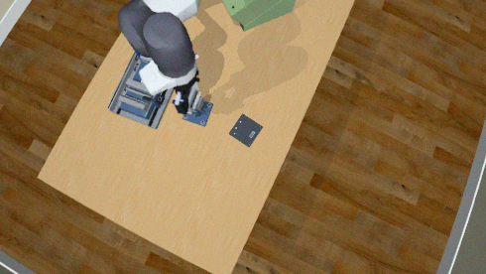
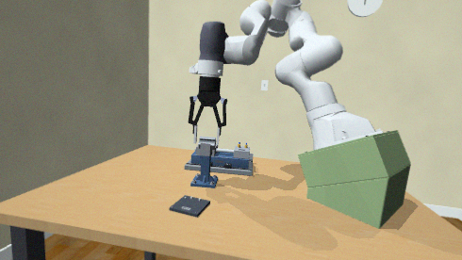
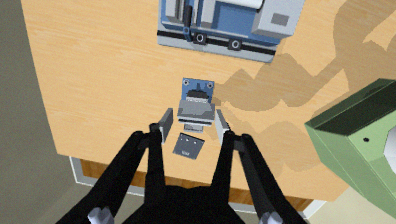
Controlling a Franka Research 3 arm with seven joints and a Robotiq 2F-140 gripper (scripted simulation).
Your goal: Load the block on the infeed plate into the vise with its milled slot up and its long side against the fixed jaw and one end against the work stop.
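The grey part lies 2 cm below my hand. From my hand the other things lie so: vise: 21 cm to the right, 14 cm below, 4 cm behind; then dark work stop rod: 17 cm to the right, 9 cm below, 3 cm ahead; then grey air cylinder: 21 cm to the right, 14 cm behind, 10 cm below.
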